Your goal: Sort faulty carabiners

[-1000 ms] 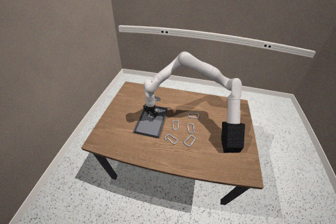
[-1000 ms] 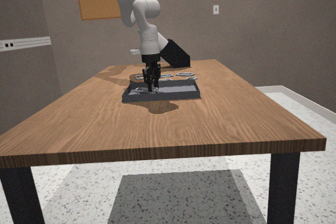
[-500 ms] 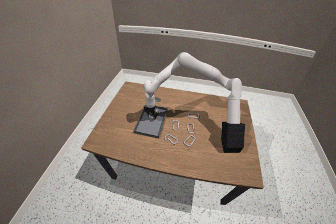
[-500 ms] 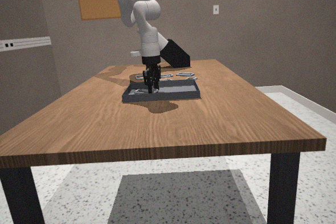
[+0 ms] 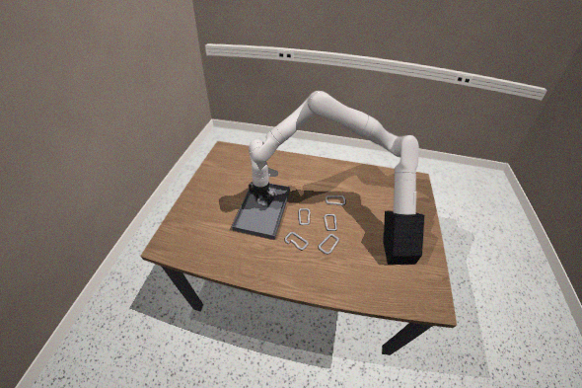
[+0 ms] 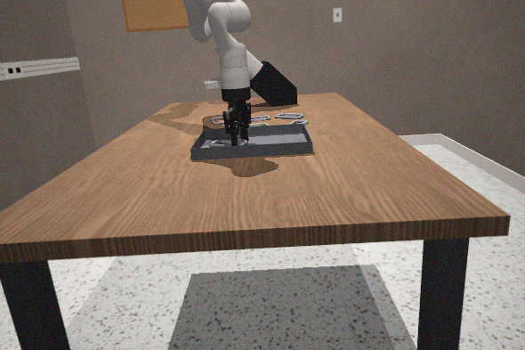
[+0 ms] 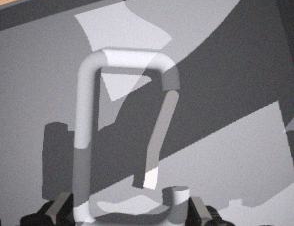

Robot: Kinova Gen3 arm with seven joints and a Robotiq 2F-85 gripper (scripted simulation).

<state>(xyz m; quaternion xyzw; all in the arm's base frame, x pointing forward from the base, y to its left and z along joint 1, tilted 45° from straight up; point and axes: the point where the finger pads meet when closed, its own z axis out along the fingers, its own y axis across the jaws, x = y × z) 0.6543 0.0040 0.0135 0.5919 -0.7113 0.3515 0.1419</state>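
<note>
Now: the grey tray 3 cm to the left of my hand, 1 cm below it and 1 cm behind it. From my hand the other things lie so: carabiner gate 38 cm behind, 14 cm to the left, 2 cm below.
</note>
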